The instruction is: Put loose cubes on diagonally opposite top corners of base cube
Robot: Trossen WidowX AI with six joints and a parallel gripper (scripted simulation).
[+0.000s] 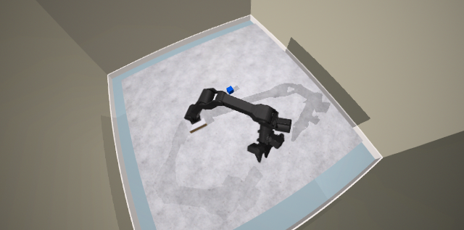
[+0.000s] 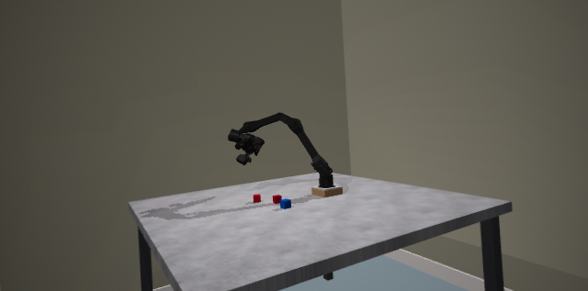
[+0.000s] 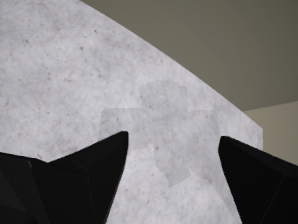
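Right now my gripper tip is 80 mm short of the blue cube, 510 mm to the right of it and 160 mm above it.
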